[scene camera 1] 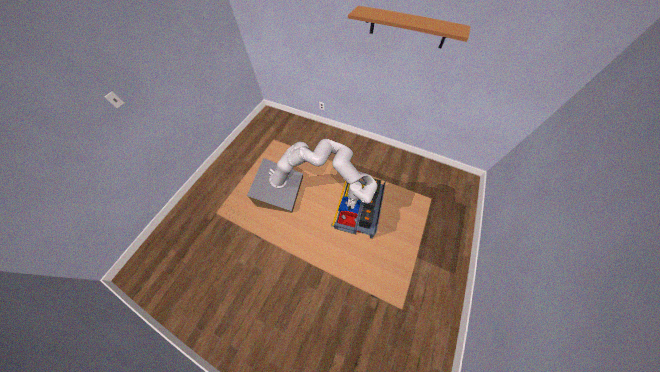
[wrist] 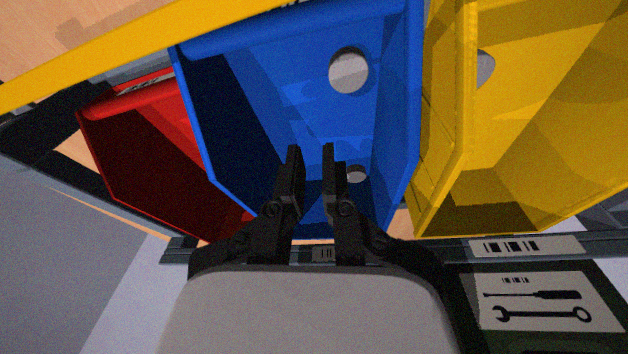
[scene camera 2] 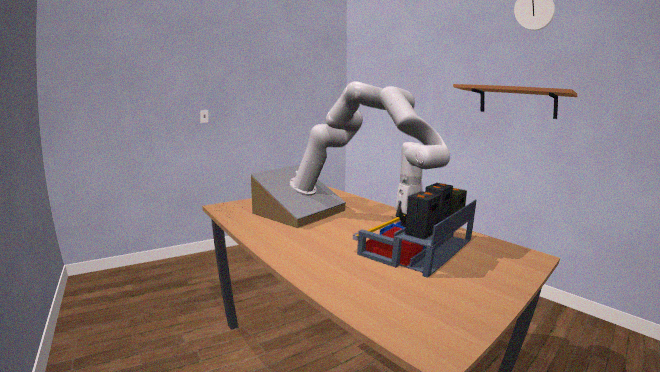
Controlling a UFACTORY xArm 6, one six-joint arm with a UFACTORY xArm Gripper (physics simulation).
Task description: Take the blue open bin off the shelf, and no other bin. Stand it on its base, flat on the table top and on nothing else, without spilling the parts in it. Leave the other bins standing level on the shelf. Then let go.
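Frame: origin at the arm's base, x left, y up, z ahead, level; metres.
Seen in the pictures: gripper, fingertip midpoint: (wrist: 313, 157); arm's base, origin of the base link: (scene camera 1: 278, 180) (scene camera 2: 302, 187).
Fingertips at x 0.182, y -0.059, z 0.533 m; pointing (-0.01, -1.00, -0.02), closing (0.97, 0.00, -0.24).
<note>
Pixels of each thing's top centre, then the offset from my fingertips to it. "spot": a spot on its surface instead. Level surfaces: height alone.
- blue open bin, middle of its top: (wrist: 315, 205) (scene camera 2: 408, 222) (scene camera 1: 352, 204) dz +0.006, dx +0.004, dy +0.034 m
- shelf, surface spot: (scene camera 2: 396, 252) spot: dz +0.134, dx -0.134, dy -0.003 m
- red bin, middle of its top: (wrist: 198, 214) (scene camera 2: 395, 233) (scene camera 1: 350, 219) dz +0.058, dx -0.088, dy +0.026 m
- yellow bin, middle of its top: (wrist: 541, 183) dz -0.030, dx +0.126, dy +0.026 m
- round grey part, middle of its top: (wrist: 348, 75) dz -0.047, dx +0.014, dy -0.027 m
- yellow bar, middle of its top: (scene camera 2: 388, 221) dz -0.086, dx -0.017, dy +0.010 m
- wooden table, its level: dy -0.055 m
The blue open bin (scene camera 1: 343, 205) (scene camera 2: 391, 228) (wrist: 310, 65) stands on the shelf (scene camera 2: 396, 252) between the red bin (scene camera 1: 347, 220) (scene camera 2: 380, 249) (wrist: 155, 160) and the yellow bin (wrist: 535, 115). In the wrist view, one round grey part (wrist: 348, 72) lies toward its front and another grey part (wrist: 356, 173) farther back. My gripper (wrist: 313, 157) is nearly closed, with a narrow gap and nothing between its fingers. It points down over the blue bin's inside, toward the back wall. How deep the fingertips reach is hard to tell. In the scene views the arm partly hides the bins.
A yellow bar (scene camera 2: 382, 226) (wrist: 110, 55) crosses in front of the bins. Tall dark cases (scene camera 1: 367, 212) (scene camera 2: 421, 212) stand on the upper level behind them, close to my gripper. The shelf stands on the wooden table (scene camera 1: 310, 240) (scene camera 2: 350, 290); the arm's grey base (scene camera 1: 270, 195) (scene camera 2: 285, 200) is at its other end.
</note>
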